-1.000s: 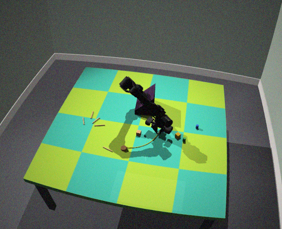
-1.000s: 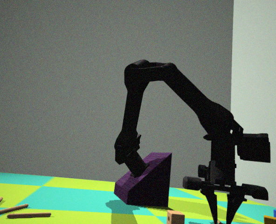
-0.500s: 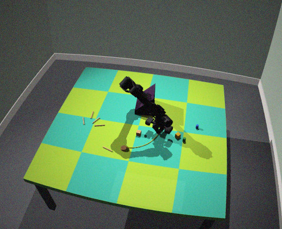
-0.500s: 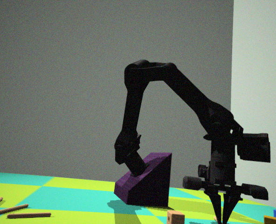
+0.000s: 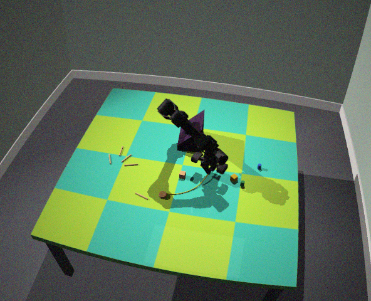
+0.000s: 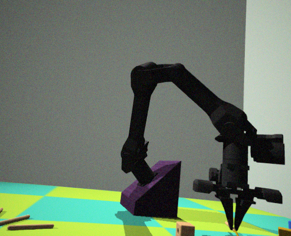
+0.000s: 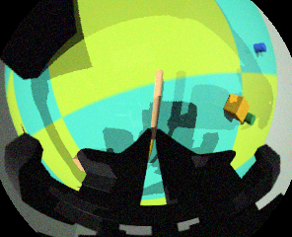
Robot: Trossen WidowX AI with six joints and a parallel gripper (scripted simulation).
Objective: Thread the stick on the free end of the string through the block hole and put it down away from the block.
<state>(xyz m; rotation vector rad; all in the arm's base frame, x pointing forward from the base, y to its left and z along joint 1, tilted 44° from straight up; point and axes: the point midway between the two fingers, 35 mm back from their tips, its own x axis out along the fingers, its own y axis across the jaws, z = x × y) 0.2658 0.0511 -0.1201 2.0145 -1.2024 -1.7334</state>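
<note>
Now: gripper tip 13 cm to the left of the wooden block and 2 cm short of it. From my gripper tip the other things lie so: green piece: 18 cm to the left, 5 cm ahead; then orange cube: 14 cm to the left, 2 cm ahead; then thin wooden stick: 1 cm to the left, 1 cm behind.
</note>
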